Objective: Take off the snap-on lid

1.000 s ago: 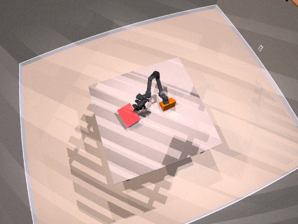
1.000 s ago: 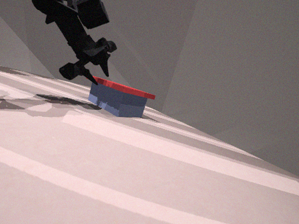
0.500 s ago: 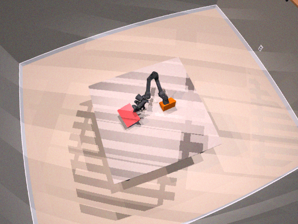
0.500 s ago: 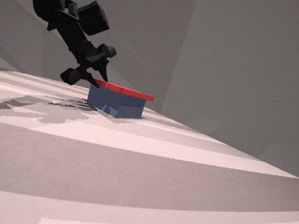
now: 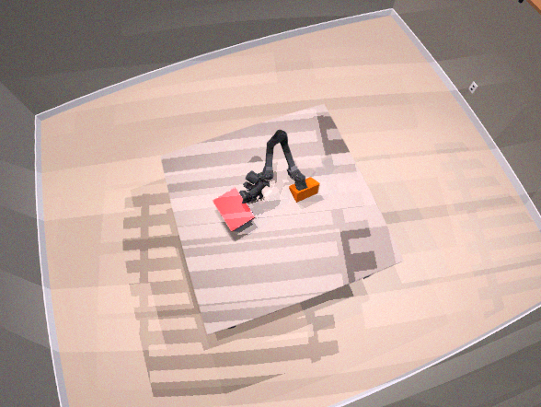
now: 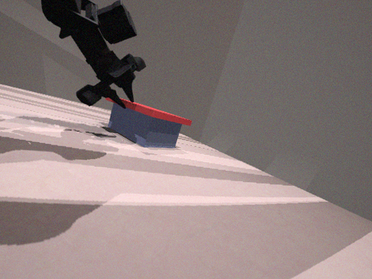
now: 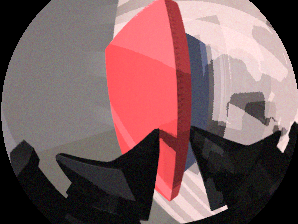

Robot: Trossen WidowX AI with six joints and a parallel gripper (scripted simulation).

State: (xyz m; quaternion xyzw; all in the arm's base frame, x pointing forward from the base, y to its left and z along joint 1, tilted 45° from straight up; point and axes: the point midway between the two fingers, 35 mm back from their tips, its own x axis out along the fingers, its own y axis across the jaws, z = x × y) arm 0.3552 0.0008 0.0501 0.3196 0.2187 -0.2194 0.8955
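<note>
The flat red lid lies 7 cm ahead of my gripper tip and 2 cm to the left of it. Round my gripper tip: blue storage box: 7 cm ahead, 4 cm below, 2 cm to the left.
</note>
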